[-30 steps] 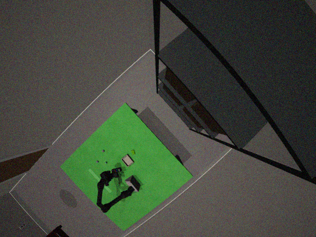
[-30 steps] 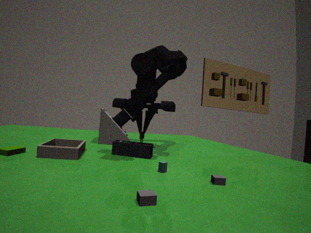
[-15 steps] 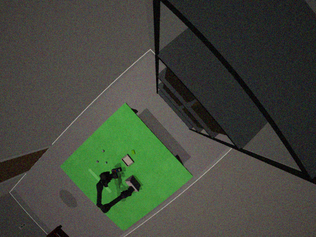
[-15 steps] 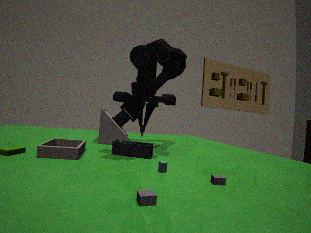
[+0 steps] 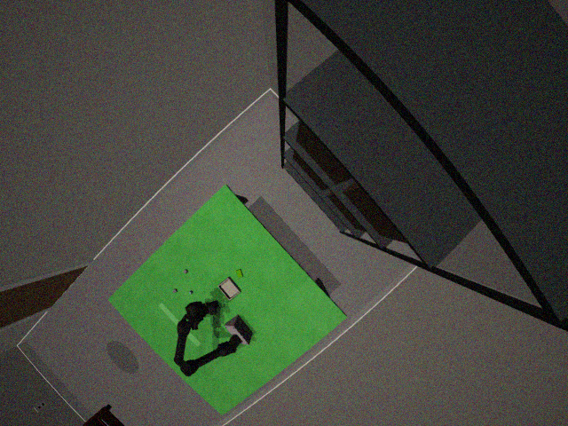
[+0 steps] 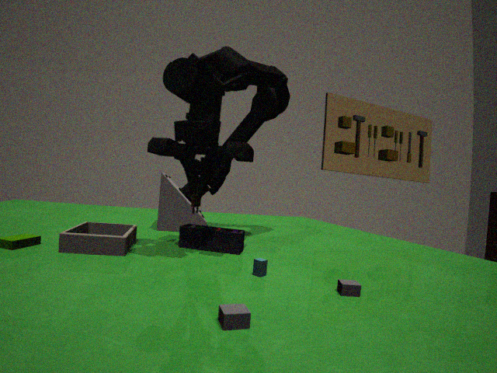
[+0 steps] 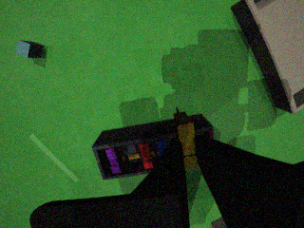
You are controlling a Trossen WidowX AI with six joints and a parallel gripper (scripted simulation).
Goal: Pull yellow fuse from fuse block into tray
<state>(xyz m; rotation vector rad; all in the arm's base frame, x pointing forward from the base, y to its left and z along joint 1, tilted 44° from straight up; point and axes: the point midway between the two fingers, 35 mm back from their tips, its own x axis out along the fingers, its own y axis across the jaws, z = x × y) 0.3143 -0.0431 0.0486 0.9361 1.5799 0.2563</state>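
The tray is 160 mm to the right of my gripper tip, 100 mm below it and 20 mm behind it. Round my gripper tip: yellow fuse (10 mm below).
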